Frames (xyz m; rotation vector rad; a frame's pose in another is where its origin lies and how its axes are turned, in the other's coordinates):
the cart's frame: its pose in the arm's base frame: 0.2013 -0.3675 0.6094 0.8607 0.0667 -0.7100
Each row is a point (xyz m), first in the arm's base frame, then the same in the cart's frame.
Working: the arm's base frame: its pose in the cart's frame: -0.1553 -0.3675 -0.6227 -0.8607 -0.0667 0.7100

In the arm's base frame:
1: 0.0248 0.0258 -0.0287
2: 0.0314 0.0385 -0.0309
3: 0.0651 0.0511 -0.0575
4: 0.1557 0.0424 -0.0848
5: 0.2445 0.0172 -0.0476
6: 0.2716 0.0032 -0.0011
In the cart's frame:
1: -0.1408 -0.3606 -0.6657
2: -0.1419 -0.3526 -0.6777
3: -0.1141 -0.3448 -0.7118
4: -0.0305 -0.3128 -0.7438
5: 0.0395 -0.2459 -0.7207
6: 0.0527 -0.2047 -0.6858

